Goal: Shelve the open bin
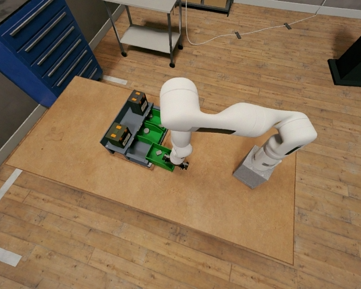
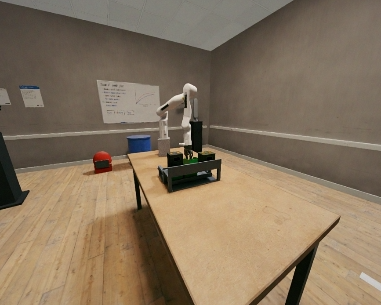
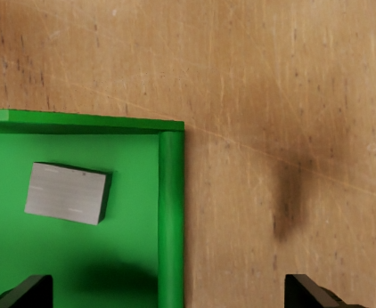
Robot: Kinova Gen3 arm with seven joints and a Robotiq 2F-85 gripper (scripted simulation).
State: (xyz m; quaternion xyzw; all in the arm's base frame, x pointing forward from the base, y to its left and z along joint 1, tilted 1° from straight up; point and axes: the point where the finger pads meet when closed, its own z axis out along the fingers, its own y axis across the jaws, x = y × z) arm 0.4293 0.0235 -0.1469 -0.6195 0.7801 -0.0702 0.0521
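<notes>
The grey part is 110 mm ahead of my hand, 60 mm to the right of it and 10 mm below it. The rest, counted from my hand: grey shelf (230 mm ahead, 180 mm to the right, 20 mm above).
</notes>
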